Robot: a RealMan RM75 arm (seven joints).
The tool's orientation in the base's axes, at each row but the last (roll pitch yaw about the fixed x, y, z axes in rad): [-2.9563 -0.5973 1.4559]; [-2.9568 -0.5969 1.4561]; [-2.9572 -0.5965 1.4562]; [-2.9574 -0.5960 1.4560]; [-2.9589 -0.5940 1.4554]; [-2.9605 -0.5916 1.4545]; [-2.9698 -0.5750 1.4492]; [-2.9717 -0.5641 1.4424]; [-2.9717 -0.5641 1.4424]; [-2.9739 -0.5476 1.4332]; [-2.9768 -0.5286 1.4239]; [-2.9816 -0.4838 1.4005]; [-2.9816 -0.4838 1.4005]
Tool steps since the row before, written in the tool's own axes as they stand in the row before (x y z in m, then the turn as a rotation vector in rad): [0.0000 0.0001 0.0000 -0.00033 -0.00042 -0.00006]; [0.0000 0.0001 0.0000 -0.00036 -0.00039 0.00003]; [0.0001 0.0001 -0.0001 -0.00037 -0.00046 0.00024]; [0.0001 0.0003 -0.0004 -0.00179 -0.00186 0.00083]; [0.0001 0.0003 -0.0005 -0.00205 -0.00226 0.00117]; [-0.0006 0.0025 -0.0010 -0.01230 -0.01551 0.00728]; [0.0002 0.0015 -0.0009 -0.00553 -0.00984 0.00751]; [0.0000 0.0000 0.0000 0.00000 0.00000 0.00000]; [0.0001 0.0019 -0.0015 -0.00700 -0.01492 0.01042]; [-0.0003 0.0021 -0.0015 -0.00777 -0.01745 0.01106]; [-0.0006 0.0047 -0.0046 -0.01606 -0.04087 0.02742]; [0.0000 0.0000 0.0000 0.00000 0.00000 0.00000]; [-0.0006 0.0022 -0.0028 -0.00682 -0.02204 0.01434]
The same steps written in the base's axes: [0.0001 0.0000 0.0000 -0.00044 -0.00030 -0.00007]; [0.0001 0.0000 0.0000 -0.00042 -0.00027 -0.00017]; [0.0001 0.0000 0.0001 -0.00052 -0.00016 -0.00033]; [0.0004 -0.0001 0.0003 -0.00211 -0.00098 -0.00140]; [0.0004 -0.0002 0.0004 -0.00257 -0.00100 -0.00176]; [0.0025 -0.0011 0.0001 -0.01736 -0.00580 -0.01048]; [0.0016 -0.0004 0.0006 -0.01108 -0.00019 -0.00781]; [0.0000 0.0000 0.0000 0.00000 0.00000 0.00000]; [0.0020 -0.0008 0.0010 -0.01656 0.00035 -0.01029]; [0.0022 -0.0012 0.0008 -0.01921 0.00016 -0.01087]; [0.0050 -0.0032 0.0029 -0.04486 0.00299 -0.02567]; [0.0000 0.0000 0.0000 0.00000 0.00000 0.00000]; [0.0023 -0.0021 0.0019 -0.02388 0.00300 -0.01260]
